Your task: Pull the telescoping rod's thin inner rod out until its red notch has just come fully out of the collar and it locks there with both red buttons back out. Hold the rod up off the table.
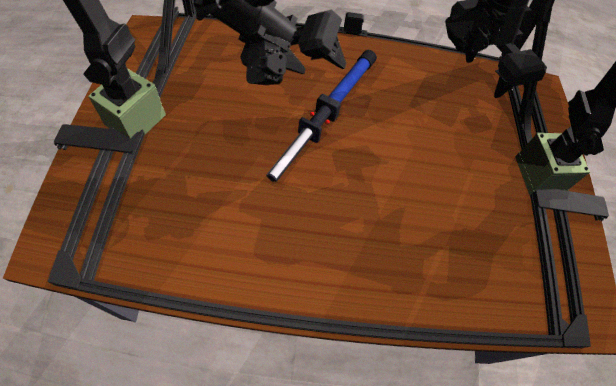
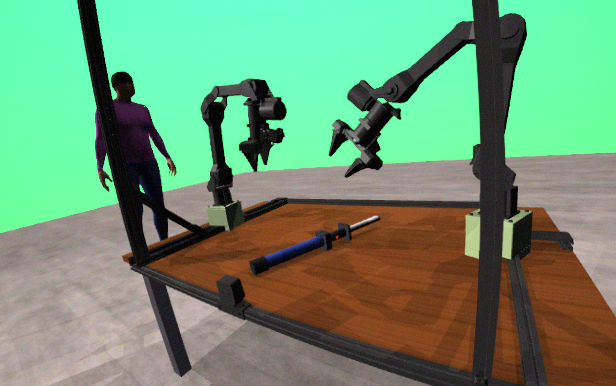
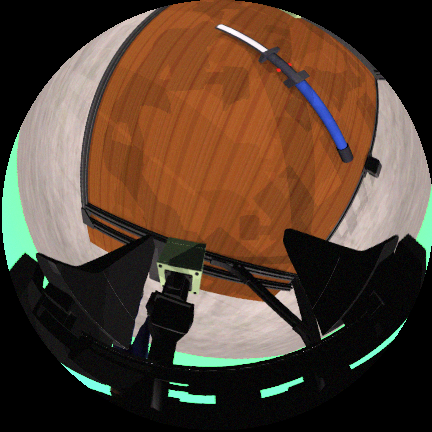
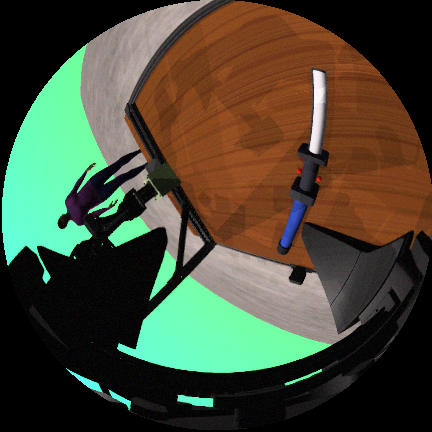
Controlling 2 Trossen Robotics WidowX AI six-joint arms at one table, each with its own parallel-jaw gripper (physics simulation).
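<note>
The rod lies tilted across the table: blue tube [image 1: 352, 80] [image 2: 295, 252] [image 3: 322, 112] [image 4: 294, 222], black collar [image 1: 320, 118] [image 2: 341, 233] [image 3: 281, 65] [image 4: 310, 172] between two square flanges, white inner rod [image 1: 291, 155] [image 2: 366, 222] [image 3: 242, 37] [image 4: 319, 110] sticking out. Two red buttons show on the collar's sides; no red notch shows on the white rod. My right gripper [image 1: 323, 69] [image 2: 339, 165] [image 4: 236, 232] is open and empty, well above the table near the rod. My left gripper [image 1: 484, 76] [image 2: 260, 166] [image 3: 219, 239] is open and empty, high and away from the rod.
Pale green arm bases [image 1: 132, 112] [image 1: 550, 167] stand at the table's sides. Dark metal rails [image 1: 320, 317] border the wooden table [image 1: 350, 280]. A small black block [image 1: 354, 23] [image 2: 230, 291] sits on the rail near the blue end. A person [image 2: 132, 130] [image 4: 82, 202] stands beyond the left arm.
</note>
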